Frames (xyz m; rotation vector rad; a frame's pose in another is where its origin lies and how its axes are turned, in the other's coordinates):
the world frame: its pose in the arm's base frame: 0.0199 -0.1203 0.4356 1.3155 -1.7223 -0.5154
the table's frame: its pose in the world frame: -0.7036 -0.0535 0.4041 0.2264 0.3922 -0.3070
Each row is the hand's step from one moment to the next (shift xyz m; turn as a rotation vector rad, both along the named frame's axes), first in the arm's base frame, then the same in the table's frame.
Working: the arm's base frame: its pose in the table's frame: 0.5008 -0.0930 0.0418 -1.7287 1.2885 0.2124

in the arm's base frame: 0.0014 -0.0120 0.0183 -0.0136 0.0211 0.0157
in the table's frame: 0.0172 0.0129 -0.0040 -0.0174 0.0206 -0.0122
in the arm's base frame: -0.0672 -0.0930 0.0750 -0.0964 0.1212 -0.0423
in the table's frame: 0.0751 0.1015 0.0533 -0.1570 0.0307 0.0133
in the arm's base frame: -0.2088 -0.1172 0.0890 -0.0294 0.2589 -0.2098
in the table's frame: 0.0389 0.2057 0.1464 -0.3032 -0.1406 -0.0148
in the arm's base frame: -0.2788 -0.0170 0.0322 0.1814 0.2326 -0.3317
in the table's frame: -0.0948 0.2083 0.1634 -0.2355 -0.3710 -0.0628
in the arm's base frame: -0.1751 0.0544 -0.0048 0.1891 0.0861 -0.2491
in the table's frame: -0.1223 0.1114 0.0792 -0.0811 -0.3127 -0.0292
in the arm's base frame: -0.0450 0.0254 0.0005 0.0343 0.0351 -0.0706
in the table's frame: -0.0402 0.0298 0.0129 -0.0401 -0.0760 -0.0025
